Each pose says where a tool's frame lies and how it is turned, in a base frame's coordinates. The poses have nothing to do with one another.
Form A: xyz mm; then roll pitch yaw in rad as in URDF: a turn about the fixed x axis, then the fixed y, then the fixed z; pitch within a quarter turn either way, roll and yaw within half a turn.
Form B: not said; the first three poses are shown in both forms.
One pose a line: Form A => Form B
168 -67 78 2.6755 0.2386 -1.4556 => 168 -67 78 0.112 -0.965 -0.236 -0.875 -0.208 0.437
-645 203 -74 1.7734 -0.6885 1.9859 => -645 203 -74 -0.311 0.707 0.635 0.435 -0.488 0.756
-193 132 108 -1.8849 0.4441 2.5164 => -193 132 108 -0.732 0.528 -0.430 0.512 0.011 -0.859
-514 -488 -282 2.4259 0.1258 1.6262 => -514 -488 -282 -0.055 0.991 -0.125 0.749 0.124 0.651
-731 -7 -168 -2.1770 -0.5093 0.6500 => -731 -7 -168 0.695 0.528 0.488 0.664 -0.211 -0.718
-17 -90 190 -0.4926 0.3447 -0.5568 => -17 -90 190 0.799 -0.497 -0.338 0.330 0.832 -0.445
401 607 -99 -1.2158 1.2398 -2.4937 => 401 607 -99 -0.259 -0.196 -0.946 0.917 0.258 -0.305
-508 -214 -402 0.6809 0.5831 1.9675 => -508 -214 -402 -0.323 0.770 -0.551 -0.851 0.019 0.525
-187 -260 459 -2.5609 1.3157 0.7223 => -187 -260 459 0.189 0.167 -0.968 0.154 -0.978 -0.138
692 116 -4 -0.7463 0.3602 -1.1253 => 692 116 -4 0.403 -0.844 -0.352 0.559 0.532 -0.635
